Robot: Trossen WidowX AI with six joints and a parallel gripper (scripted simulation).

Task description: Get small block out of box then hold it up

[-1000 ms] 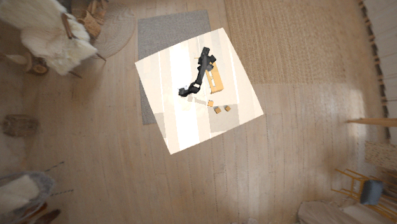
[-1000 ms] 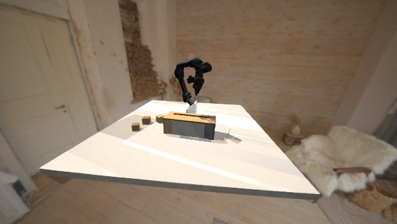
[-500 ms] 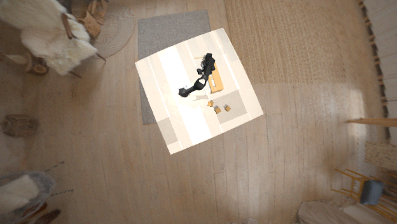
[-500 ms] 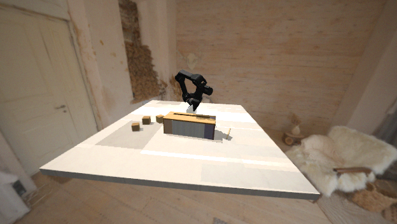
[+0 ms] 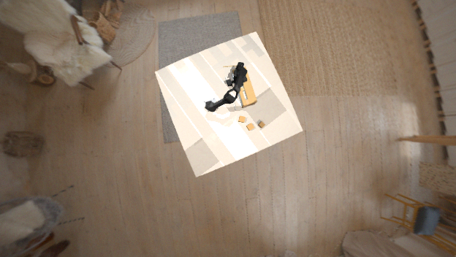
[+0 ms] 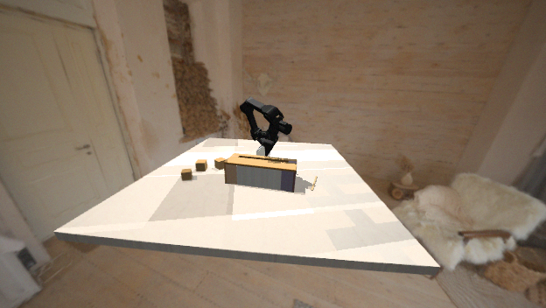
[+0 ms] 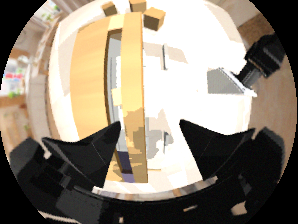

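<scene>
Now: gripper tip 80 mm above the orange-topped box, 40 mm short of it and 10 mm to the left of it. The rest, counted from my gripper tip: tan block 60 mm below, 50 mm ahead, 40 mm to the right; then thin wooden stick 290 mm to the left, 140 mm below, 20 mm ahead.
</scene>
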